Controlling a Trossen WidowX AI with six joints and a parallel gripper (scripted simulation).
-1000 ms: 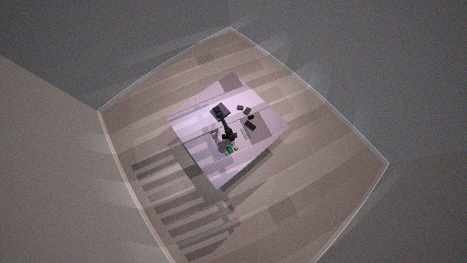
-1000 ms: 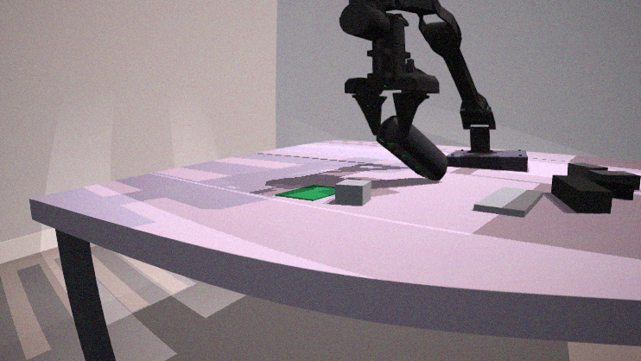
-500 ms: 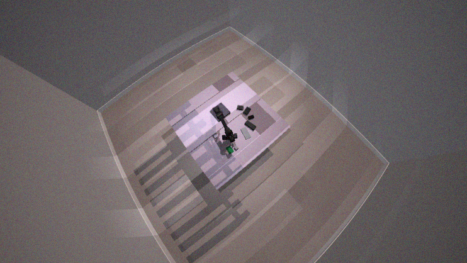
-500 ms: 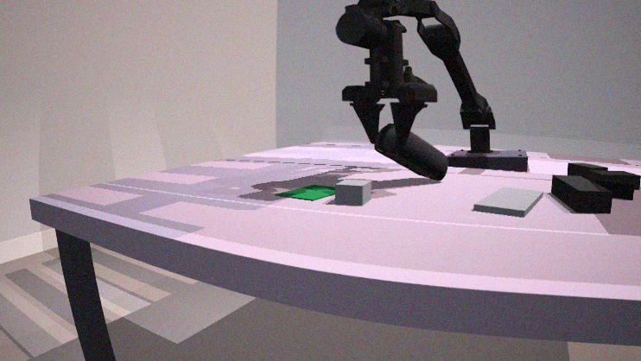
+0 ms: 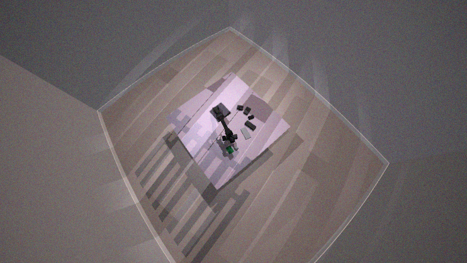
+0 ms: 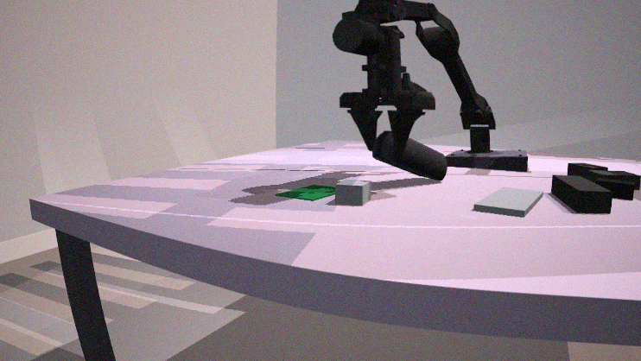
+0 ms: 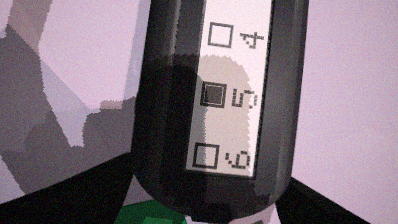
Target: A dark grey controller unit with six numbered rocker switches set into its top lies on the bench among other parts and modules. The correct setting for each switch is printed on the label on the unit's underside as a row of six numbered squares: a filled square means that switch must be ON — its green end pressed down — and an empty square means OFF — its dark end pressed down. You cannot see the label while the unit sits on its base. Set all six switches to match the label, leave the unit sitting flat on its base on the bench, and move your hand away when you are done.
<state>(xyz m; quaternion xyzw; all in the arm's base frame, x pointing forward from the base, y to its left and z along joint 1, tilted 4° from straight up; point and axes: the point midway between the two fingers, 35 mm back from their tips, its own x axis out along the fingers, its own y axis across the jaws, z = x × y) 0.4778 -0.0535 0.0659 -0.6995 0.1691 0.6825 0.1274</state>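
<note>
The flat green plate is 10 cm ahead of my gripper tip, 7 cm to the right of it and 6 cm below it. Round my gripper tip: grey cube: 12 cm ahead, 1 cm to the left, 4 cm below; then light grey slab: 2 cm ahead, 23 cm to the left, 5 cm below.
</note>
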